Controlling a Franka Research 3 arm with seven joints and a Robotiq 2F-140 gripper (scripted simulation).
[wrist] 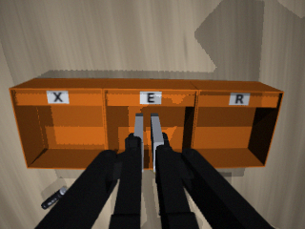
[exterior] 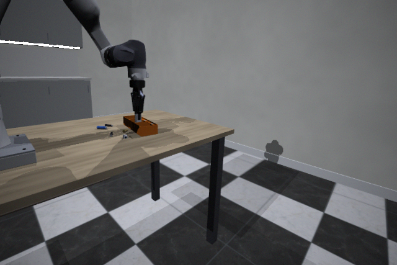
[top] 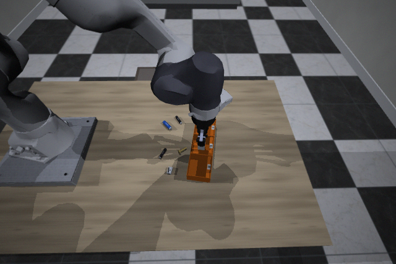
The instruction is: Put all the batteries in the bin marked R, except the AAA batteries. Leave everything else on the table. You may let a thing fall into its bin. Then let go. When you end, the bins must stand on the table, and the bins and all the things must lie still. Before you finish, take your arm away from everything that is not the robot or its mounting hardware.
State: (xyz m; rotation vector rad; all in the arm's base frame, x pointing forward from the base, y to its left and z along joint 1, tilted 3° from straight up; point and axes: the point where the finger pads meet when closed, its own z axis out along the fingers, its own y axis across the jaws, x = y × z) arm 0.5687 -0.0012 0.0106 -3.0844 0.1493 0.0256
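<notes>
My hand is 30 mm above the orange three-compartment bin row. The rest, counted from my hand: thin black battery: 150 mm behind, 40 mm below, 20 mm to the right; grey block: 120 mm behind, 100 mm to the right, 40 mm below; yellow screw: 80 mm behind, 40 mm below, 10 mm to the right.
</notes>
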